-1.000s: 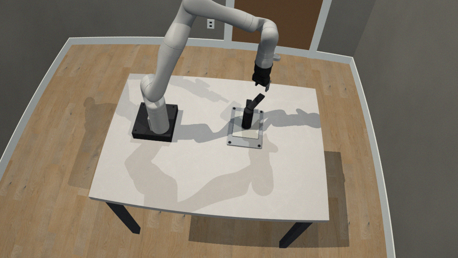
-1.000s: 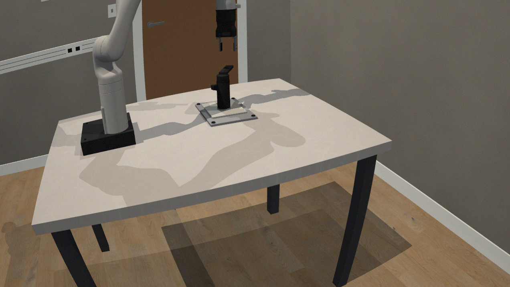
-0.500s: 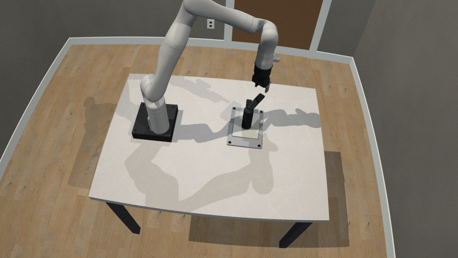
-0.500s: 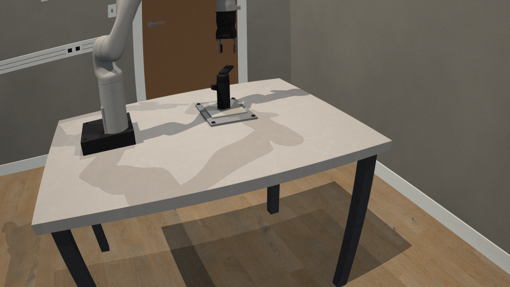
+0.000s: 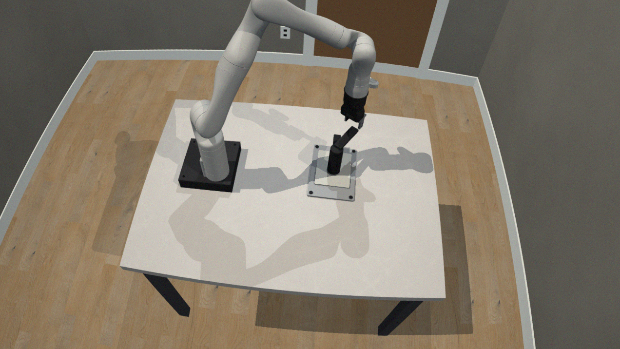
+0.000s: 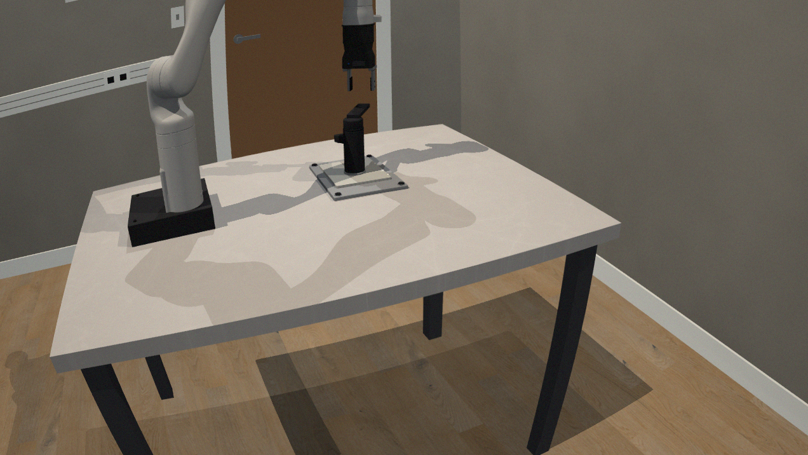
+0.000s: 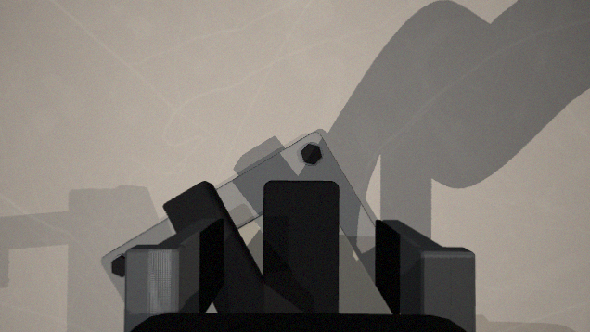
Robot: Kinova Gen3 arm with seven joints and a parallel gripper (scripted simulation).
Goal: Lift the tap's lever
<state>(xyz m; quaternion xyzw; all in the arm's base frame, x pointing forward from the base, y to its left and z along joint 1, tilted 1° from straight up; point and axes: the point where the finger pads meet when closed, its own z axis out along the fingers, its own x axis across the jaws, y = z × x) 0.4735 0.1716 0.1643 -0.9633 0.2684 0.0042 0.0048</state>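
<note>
Now: the black lever 60 mm below my hand, 30 mm to the right of it and 20 mm behind it. The rest, counted from my hand: baseplate (210 mm below, 80 mm to the right, 50 mm behind).
</note>
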